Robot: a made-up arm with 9 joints. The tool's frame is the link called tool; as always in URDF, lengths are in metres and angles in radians. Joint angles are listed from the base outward. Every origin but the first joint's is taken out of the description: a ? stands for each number. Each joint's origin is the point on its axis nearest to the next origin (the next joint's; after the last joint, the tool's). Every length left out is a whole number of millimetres.
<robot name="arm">
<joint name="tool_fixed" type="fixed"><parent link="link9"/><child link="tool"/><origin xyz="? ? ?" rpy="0 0 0"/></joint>
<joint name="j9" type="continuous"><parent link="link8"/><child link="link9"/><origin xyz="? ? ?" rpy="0 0 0"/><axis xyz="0 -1 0"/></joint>
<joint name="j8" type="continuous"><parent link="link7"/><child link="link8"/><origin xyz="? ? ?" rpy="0 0 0"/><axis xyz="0 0 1"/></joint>
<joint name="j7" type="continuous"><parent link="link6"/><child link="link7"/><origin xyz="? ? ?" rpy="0 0 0"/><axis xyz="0 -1 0"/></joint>
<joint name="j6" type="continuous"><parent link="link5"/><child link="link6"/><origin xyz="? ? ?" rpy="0 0 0"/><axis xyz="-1 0 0"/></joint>
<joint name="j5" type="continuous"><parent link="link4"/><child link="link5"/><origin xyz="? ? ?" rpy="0 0 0"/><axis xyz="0 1 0"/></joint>
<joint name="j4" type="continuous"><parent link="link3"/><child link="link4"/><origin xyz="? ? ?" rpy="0 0 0"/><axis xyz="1 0 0"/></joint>
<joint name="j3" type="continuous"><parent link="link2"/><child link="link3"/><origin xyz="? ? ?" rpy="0 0 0"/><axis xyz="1 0 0"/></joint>
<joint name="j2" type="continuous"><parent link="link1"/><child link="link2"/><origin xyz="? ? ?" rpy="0 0 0"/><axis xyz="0 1 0"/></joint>
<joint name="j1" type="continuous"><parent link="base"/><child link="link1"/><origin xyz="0.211 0 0.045" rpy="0 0 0"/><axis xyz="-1 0 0"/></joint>
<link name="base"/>
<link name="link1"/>
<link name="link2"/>
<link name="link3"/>
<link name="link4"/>
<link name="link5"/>
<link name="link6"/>
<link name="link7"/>
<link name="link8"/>
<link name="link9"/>
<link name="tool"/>
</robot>
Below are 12 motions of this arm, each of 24 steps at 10 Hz.
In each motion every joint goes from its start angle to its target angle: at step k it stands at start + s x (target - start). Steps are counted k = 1, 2, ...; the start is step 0. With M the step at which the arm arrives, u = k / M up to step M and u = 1 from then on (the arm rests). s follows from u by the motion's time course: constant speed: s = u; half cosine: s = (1 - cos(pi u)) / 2; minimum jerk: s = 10 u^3 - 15 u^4 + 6 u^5.
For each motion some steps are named. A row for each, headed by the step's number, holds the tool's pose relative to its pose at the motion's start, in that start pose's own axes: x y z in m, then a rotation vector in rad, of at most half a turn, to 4 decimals.
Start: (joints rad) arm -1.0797 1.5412 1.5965 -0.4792 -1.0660 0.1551 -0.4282 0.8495 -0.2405
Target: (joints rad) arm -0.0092 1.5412 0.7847 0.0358 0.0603 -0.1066 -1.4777 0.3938 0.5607
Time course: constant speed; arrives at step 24
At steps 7, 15, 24:
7: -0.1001 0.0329 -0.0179 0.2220 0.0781 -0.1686
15: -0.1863 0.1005 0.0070 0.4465 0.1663 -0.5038
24: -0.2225 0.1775 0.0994 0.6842 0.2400 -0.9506

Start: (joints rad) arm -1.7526 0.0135 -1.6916 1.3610 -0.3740 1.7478 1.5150 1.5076 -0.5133
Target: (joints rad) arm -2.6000 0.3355 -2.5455 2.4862 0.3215 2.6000 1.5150 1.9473 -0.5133
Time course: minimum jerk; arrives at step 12
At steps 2, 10, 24:
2: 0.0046 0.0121 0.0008 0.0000 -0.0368 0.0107
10: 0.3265 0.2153 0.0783 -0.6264 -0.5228 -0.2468
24: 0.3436 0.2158 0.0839 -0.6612 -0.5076 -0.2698

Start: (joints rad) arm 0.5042 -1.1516 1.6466 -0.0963 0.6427 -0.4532 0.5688 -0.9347 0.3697
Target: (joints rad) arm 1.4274 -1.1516 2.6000 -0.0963 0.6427 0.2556 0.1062 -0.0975 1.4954
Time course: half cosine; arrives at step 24
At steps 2, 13, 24:
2: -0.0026 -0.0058 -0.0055 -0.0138 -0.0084 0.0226
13: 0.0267 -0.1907 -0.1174 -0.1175 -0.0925 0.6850
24: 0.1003 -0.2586 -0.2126 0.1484 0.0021 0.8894

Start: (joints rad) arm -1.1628 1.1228 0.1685 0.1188 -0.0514 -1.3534 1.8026 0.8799 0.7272
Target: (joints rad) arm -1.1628 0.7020 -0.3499 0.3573 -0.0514 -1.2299 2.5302 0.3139 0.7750
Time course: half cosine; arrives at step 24
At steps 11, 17, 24:
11: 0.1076 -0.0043 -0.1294 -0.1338 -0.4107 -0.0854
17: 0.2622 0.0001 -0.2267 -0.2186 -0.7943 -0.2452
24: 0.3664 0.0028 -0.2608 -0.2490 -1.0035 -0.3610

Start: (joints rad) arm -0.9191 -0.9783 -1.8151 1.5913 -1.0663 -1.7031 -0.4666 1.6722 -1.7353
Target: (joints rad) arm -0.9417 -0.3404 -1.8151 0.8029 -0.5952 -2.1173 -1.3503 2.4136 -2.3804
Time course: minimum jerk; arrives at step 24
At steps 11, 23, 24:
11: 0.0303 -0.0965 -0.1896 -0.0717 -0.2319 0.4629
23: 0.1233 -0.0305 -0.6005 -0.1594 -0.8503 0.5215
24: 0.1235 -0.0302 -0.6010 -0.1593 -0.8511 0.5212

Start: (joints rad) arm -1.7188 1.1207 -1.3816 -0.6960 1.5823 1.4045 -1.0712 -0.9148 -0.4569
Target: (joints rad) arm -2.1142 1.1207 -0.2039 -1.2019 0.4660 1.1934 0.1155 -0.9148 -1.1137
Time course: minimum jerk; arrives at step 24
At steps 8, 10, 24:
8: 0.0615 -0.0922 -0.0615 0.5072 0.0599 0.2039
10: 0.1155 -0.1467 -0.1253 0.8330 0.0917 0.3535
24: 0.4770 -0.0794 -0.5814 2.3392 0.0668 1.1386

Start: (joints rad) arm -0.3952 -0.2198 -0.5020 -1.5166 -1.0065 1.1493 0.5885 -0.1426 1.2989
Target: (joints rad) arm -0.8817 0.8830 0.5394 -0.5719 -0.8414 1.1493 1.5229 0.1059 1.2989
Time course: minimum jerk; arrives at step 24
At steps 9, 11, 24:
9: -0.0436 -0.0350 -0.0787 -0.3541 0.1493 -0.4627
11: -0.0673 -0.0244 -0.0976 -0.5518 0.2311 -0.7004
24: 0.0674 0.1599 -0.1813 -1.2792 0.6688 -1.5314

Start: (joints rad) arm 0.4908 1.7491 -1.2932 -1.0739 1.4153 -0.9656 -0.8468 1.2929 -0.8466
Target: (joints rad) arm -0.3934 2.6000 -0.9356 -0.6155 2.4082 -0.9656 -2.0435 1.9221 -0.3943
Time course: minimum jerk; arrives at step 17
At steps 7, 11, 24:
7: -0.0047 -0.0236 -0.1478 0.1761 0.0976 0.5015
11: -0.0626 -0.1408 -0.3420 0.6701 -0.0259 0.7510
24: -0.1316 -0.1846 -0.4347 0.9494 -0.3370 0.7474

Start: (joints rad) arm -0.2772 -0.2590 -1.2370 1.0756 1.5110 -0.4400 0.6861 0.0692 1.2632
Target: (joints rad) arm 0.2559 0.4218 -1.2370 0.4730 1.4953 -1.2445 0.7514 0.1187 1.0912
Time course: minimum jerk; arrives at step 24
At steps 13, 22, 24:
13: -0.0736 0.0631 -0.2154 -0.7465 -0.0367 0.0300
22: -0.1282 -0.1012 -0.3722 -1.2123 -0.2525 0.1015
24: -0.1285 -0.1041 -0.3735 -1.2173 -0.2558 0.1028

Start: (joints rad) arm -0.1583 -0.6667 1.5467 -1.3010 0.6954 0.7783 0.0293 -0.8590 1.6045
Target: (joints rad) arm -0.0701 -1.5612 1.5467 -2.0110 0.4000 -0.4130 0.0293 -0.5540 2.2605
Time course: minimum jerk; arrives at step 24
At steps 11, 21, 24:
11: 0.0457 0.2124 0.0125 -0.3118 -0.3939 -0.3379
21: 0.3272 0.3766 -0.1040 -0.6980 -1.1284 -0.8537
24: 0.3390 0.3768 -0.1055 -0.7083 -1.1522 -0.8687

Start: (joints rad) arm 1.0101 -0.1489 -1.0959 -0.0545 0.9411 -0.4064 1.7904 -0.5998 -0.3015
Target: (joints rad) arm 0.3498 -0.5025 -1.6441 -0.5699 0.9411 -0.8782 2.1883 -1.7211 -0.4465
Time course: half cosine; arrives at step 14
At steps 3, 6, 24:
3: -0.0030 0.0321 -0.0450 0.0422 -0.0805 -0.1600
6: 0.0126 0.0983 -0.1575 0.1815 -0.2956 -0.5375
24: 0.0492 0.1152 -0.3635 0.6137 -0.7925 -1.0731

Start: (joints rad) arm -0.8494 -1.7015 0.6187 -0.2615 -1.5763 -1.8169 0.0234 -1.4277 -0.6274
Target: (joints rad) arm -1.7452 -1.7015 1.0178 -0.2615 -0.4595 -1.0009 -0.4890 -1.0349 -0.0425
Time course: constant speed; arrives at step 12
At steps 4, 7, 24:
4: -0.0160 0.1173 -0.0851 -0.0192 -0.6863 -0.1708
7: 0.0172 0.2092 -0.1222 -0.0227 -1.1074 -0.3485
24: 0.0651 0.3442 -0.1365 -0.0055 -1.5730 -0.7104

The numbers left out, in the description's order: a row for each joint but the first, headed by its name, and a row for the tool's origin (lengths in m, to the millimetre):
tool: -0.37 0 0.101
j9: 0.16 0.001 0
j8: -0.076 0 -0.162
j7: 0 0.109 -0.028
j6: 0.061 0 -0.053
j5: 0 0.183 0.38
j4: 0 0.088 -0.294
j3: 0.261 0 0.09
j2: 0 -0.185 0.067

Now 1 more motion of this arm.
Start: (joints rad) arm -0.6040 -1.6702 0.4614 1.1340 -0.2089 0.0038 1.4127 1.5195 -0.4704
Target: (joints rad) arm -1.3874 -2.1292 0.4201 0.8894 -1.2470 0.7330 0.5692 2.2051 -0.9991
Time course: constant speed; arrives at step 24
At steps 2, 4, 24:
2: 0.0120 -0.0272 0.0293 -0.1403 0.0179 0.0890
4: 0.0249 -0.0489 0.0628 -0.2876 0.0537 0.1670
24: 0.2049 0.0084 0.3547 -1.5823 1.0996 0.0900

